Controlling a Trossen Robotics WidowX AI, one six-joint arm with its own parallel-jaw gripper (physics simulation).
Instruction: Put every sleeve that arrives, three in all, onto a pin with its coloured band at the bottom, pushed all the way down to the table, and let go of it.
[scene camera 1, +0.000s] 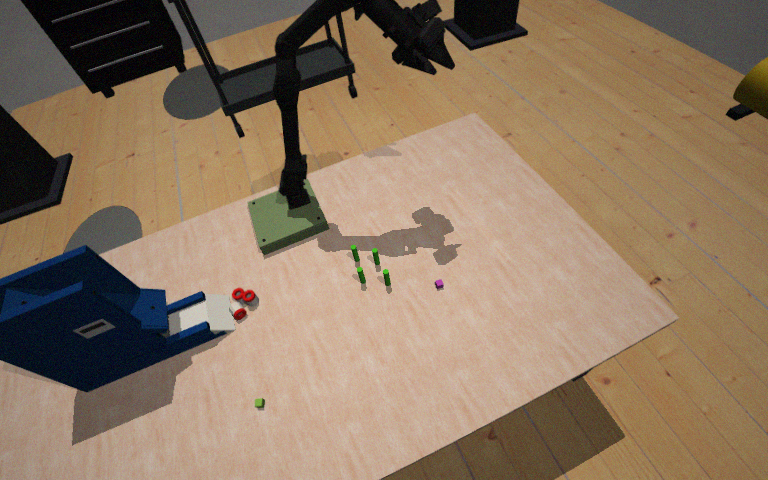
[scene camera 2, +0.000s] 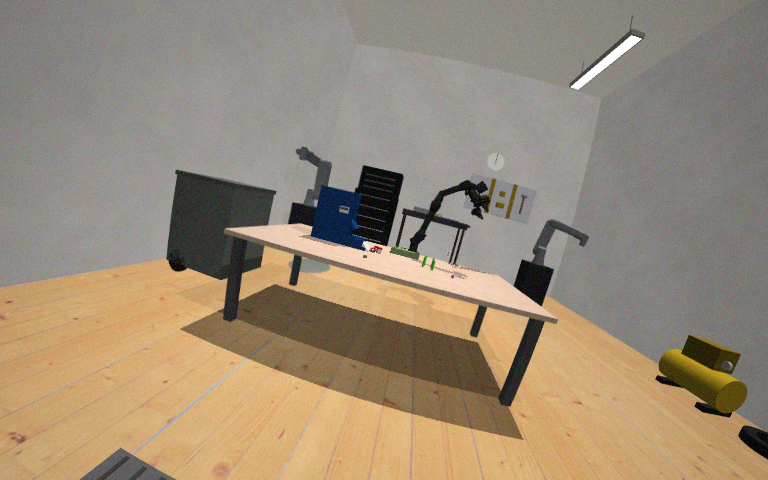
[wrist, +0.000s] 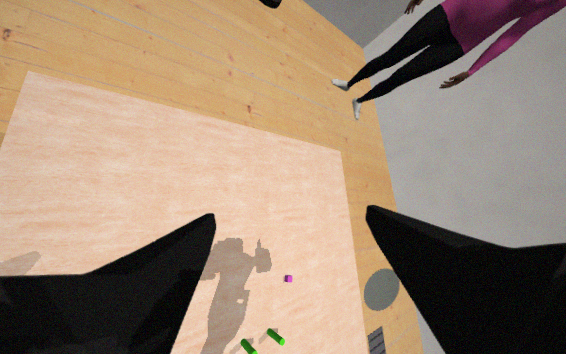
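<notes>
Three small sleeves, showing red rings, are at the lower end of the pale chute (scene camera 1: 218, 312): one sleeve (scene camera 1: 237, 293) touches or nearly touches a second sleeve (scene camera 1: 248, 295), and a third sleeve (scene camera 1: 239, 313) is nearer the front, beside a white part. Their bands and exact poses are too small to tell. Several upright green pins, among them a back-left pin (scene camera 1: 355, 253), a back-right pin (scene camera 1: 376, 256) (wrist: 276, 337), a front-left pin (scene camera 1: 361, 275) and a front-right pin (scene camera 1: 386, 277), carry no sleeve. My gripper (scene camera 1: 444, 69) (scene camera 2: 483, 213) (wrist: 291, 216) is open and empty, high above the table, far from the sleeves.
A blue dispenser (scene camera 1: 107, 345) (scene camera 2: 334, 223) stands at the table's left, behind the chute. The green arm base (scene camera 1: 283, 226) (scene camera 2: 404, 252) is at the back edge. A magenta cube (scene camera 1: 439, 284) (wrist: 288, 278) lies right of the pins. A lime cube (scene camera 1: 259, 403) lies near the front.
</notes>
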